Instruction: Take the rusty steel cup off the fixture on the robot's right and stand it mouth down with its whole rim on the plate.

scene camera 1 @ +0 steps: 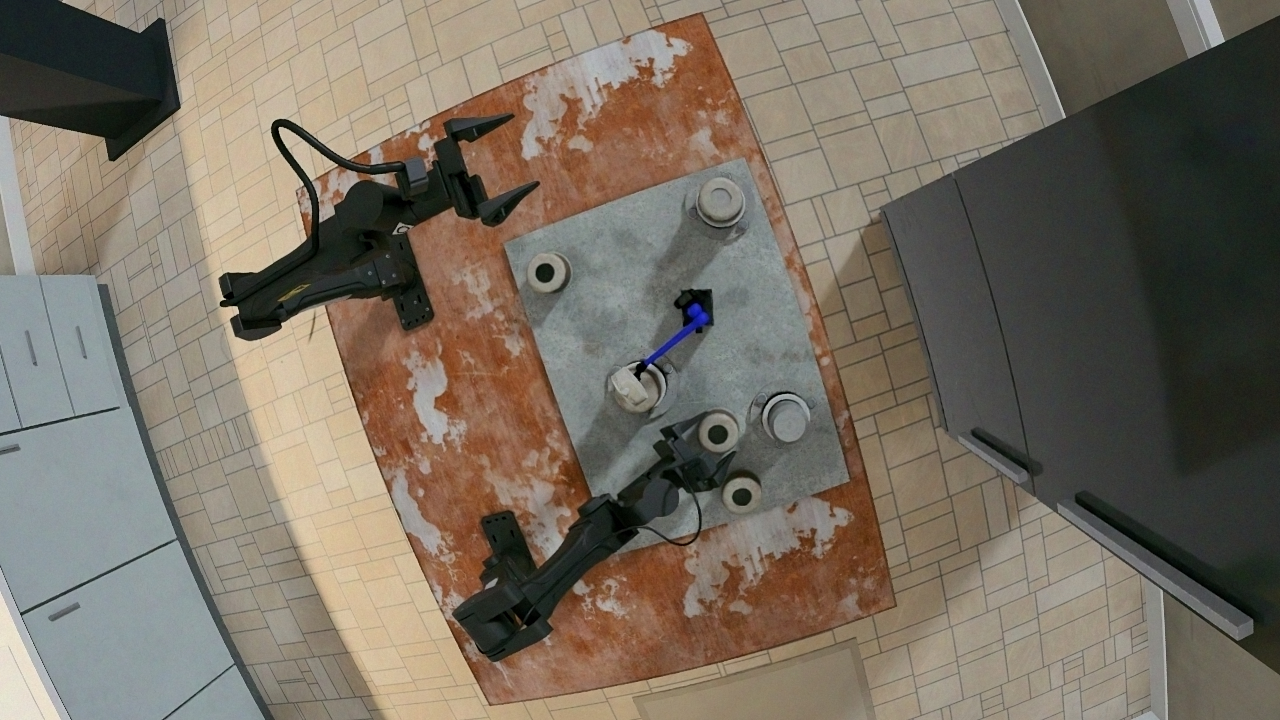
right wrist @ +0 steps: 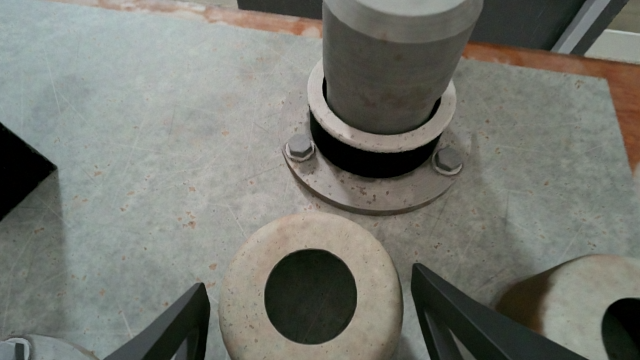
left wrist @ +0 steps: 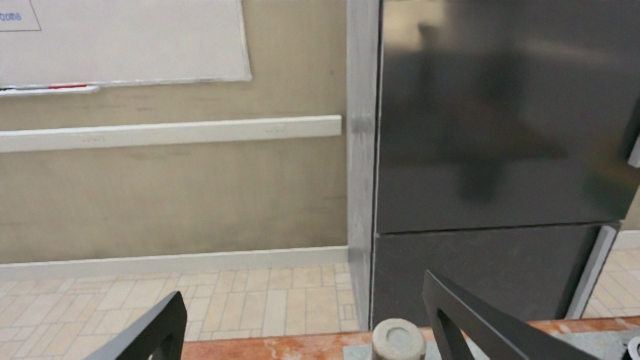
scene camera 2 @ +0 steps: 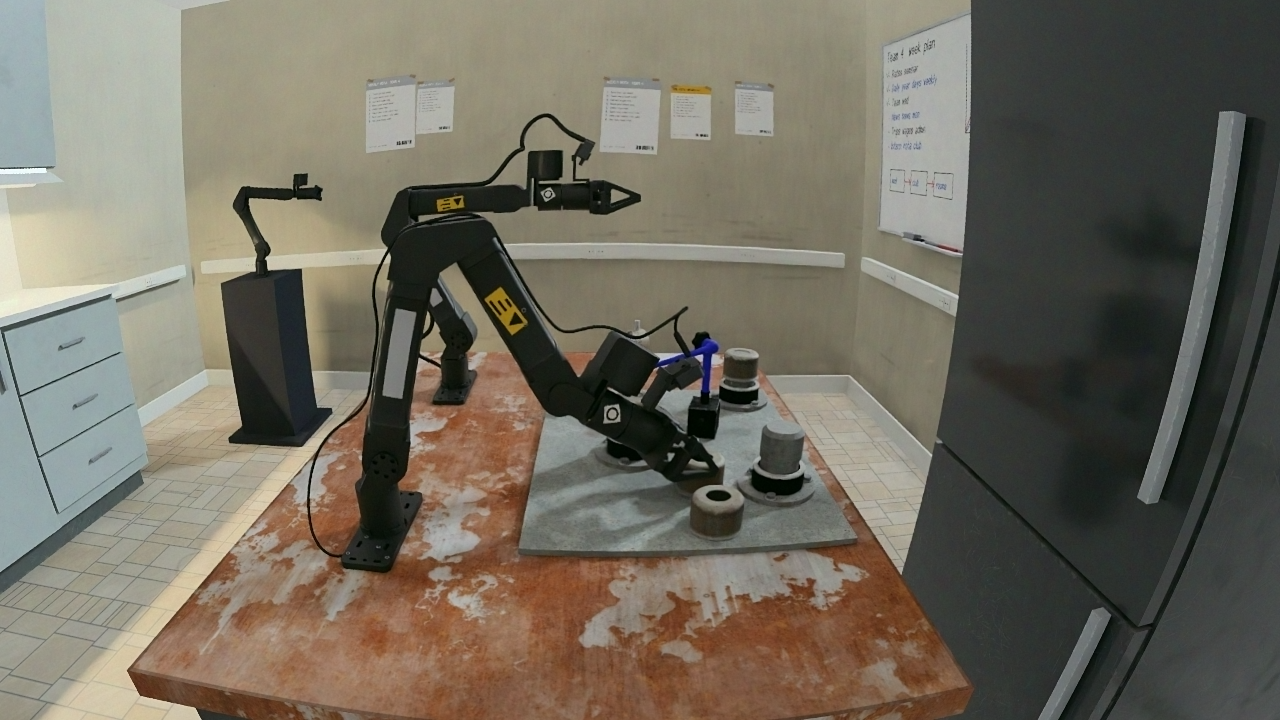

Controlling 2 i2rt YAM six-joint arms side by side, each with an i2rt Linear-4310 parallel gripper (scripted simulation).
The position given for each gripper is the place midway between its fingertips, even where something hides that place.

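There's a grey plate (right wrist: 165, 132), and there's a dial gauge (scene camera 2: 705, 410). You can see the left gripper (scene camera 1: 526, 147), and it's also in view at (left wrist: 305, 291) and (scene camera 2: 638, 196). The right gripper (scene camera 2: 704, 460) is in view as well, and the right wrist view shows the right gripper too (right wrist: 310, 284).
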